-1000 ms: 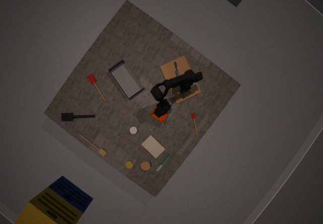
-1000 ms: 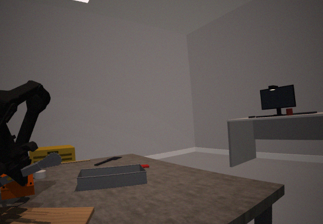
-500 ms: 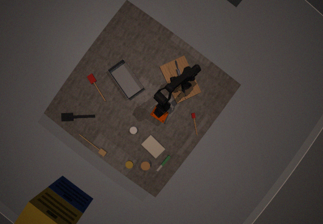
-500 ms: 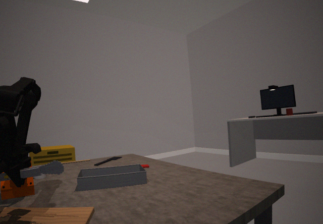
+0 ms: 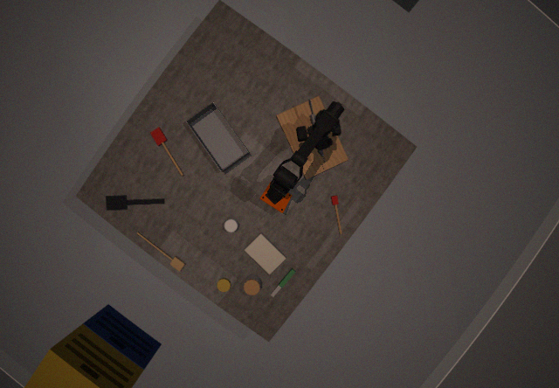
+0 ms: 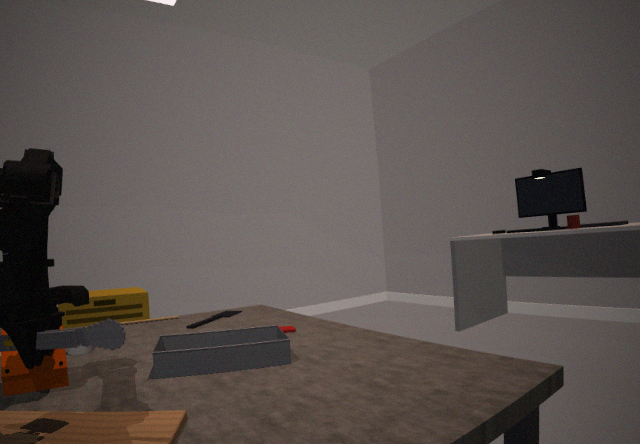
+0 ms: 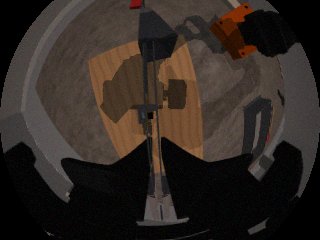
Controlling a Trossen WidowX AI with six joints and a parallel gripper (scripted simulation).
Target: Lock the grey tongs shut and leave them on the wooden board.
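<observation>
My gripper tip is now 120 mm above the wooden board. Also, from my gripper tip: white puck: 10 mm behind, 600 mm to the left, 110 mm below; grey roasting tin: 340 mm ahead, 320 mm to the left, 100 mm below; cream block: 230 mm behind, 590 mm to the left, 110 mm below.
</observation>
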